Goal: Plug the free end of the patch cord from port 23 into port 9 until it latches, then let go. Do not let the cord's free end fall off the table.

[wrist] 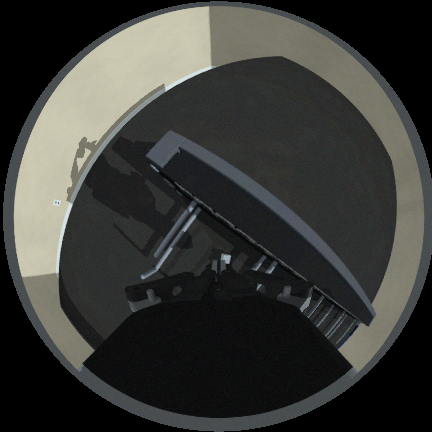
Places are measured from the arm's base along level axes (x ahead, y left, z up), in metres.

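Where they show: gripper, between the fingertips: (218, 267).
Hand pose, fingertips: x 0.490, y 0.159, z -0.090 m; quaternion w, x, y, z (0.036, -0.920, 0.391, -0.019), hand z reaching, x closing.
Note:
Each offset is from my fingertips to the top centre of the thing. "pt": to the spot under its first point. Level surfaces: height alone.
The grey patch panel @(0.040 m ahead, 0.134 m right, 0.076 m up) (257, 201) runs slantwise across the wrist view on the dark round table @(0.025 m down) (289, 120). Its port face points down-left towards me. My gripper (218, 267) is close to that face near the middle of the panel, and its fingers are shut together. The small light plug end (224, 259) of the patch cord shows just past the fingertips, against the port row. I cannot tell whether it sits inside a port. The port numbers are too small to read.
A pair of grey cords @(pt 0.001 m back, 0.063 m left, 0.008 m down) (179, 231) leaves the panel's left part and bends onto the table. More grey cords hang from the middle (264, 264) and the right end @(pt 0.038 m ahead, 0.286 m right, 0.025 m down) (328, 318). The table edge (64, 225) curves at the left, in front of beige walls.

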